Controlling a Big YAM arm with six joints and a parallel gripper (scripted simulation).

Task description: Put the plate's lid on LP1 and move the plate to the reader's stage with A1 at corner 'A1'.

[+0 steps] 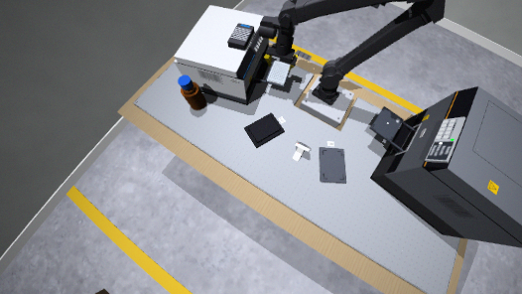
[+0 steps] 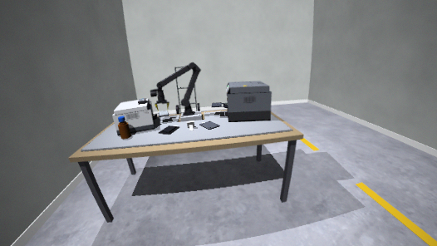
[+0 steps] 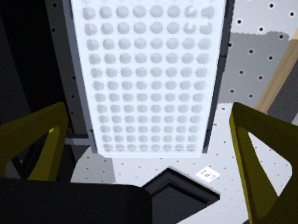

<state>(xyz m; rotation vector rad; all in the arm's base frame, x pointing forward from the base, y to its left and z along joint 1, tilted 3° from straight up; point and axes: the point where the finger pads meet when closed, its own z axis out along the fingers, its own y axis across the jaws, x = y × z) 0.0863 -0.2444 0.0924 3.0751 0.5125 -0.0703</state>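
Right now my hand is 4 cm above the white well plate. From my hand the other things lie so: black bench pad (26 cm ahead, 11 cm to the left, 12 cm below); brown capped bottle (36 cm ahead, 25 cm to the right, 1 cm below); glossy lid (26 cm ahead, 11 cm to the left, 11 cm below).
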